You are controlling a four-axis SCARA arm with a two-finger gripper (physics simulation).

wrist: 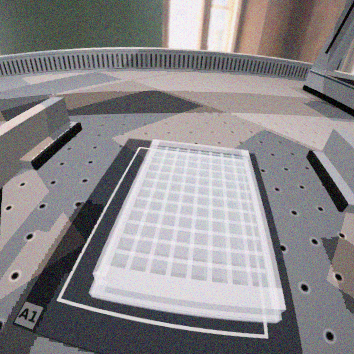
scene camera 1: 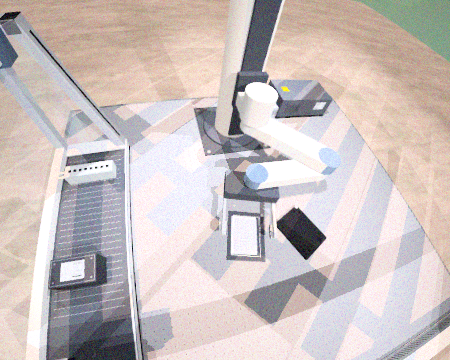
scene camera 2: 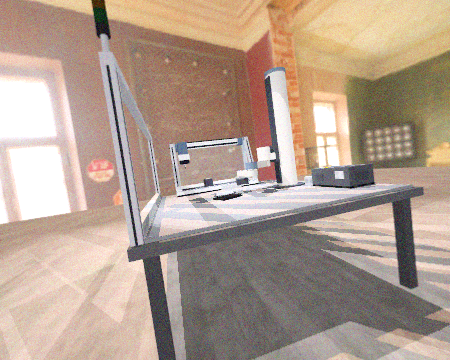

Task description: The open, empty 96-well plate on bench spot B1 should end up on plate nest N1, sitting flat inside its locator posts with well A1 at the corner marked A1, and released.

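Frame: origin at the arm's base, x left, y back, z up, level; metres.
Where they show: gripper, fingertip midpoint: (wrist: pixel 192 123) (scene camera 1: pixel 249 236) (scene camera 2: pixel 221 187); arm's base, origin of the base link: (scene camera 1: pixel 230 128) (scene camera 2: pixel 288 186).
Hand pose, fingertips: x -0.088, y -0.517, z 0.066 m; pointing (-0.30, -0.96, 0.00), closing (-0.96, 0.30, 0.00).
Note:
Things, the pixels of their centre, and the offset from my fingertips. "*": a spot on its surface instead.
- clear-white 96-well plate, body centre: (wrist: pixel 194 201) (scene camera 1: pixel 244 234) dx -0.002, dy +0.019, dz -0.044 m
- bench spot B1, surface spot: (scene camera 1: pixel 231 250) * dx -0.057, dy -0.022, dz -0.046 m
- pad's A1 label, surface spot: (wrist: pixel 30 315) * dx +0.085, dy +0.076, dz -0.052 m
- black plate nest N1, body centre: (scene camera 1: pixel 301 230) (scene camera 2: pixel 227 196) dx +0.207, dy -0.017, dz -0.043 m
- white row block, surface spot: (scene camera 1: pixel 92 172) * dx -0.461, dy +0.294, dz +0.040 m
- dark block with a white top, surface spot: (scene camera 1: pixel 75 271) * dx -0.478, dy -0.016, dz +0.067 m
- slotted strip, surface spot: (wrist: pixel 150 59) * dx +0.001, dy -0.486, dz -0.034 m
The clear-white 96-well plate (scene camera 1: pixel 245 236) (wrist: pixel 187 220) lies flat on the dark pad of bench spot B1 (scene camera 1: pixel 229 250) (wrist: pixel 75 320). The pad's A1 label (wrist: pixel 30 315) is at its near left corner in the wrist view; which plate corner is A1 cannot be told. My gripper (scene camera 1: pixel 247 229) (wrist: pixel 192 123) is open and empty, with one finger out to each long side of the plate and a gap on both sides. The black plate nest N1 (scene camera 1: pixel 301 233) (scene camera 2: pixel 227 195) stands beside B1, to the right in scene camera 1, turned at an angle and holding no plate.
A dark grey box (scene camera 1: pixel 300 100) (scene camera 2: pixel 343 176) stands near the arm's column (scene camera 1: pixel 231 65) (scene camera 2: pixel 287 130). At the left, a framed track carries a white row block (scene camera 1: pixel 92 172) and a dark block with a white top (scene camera 1: pixel 75 271). A slotted strip (wrist: pixel 150 59) edges the bench.

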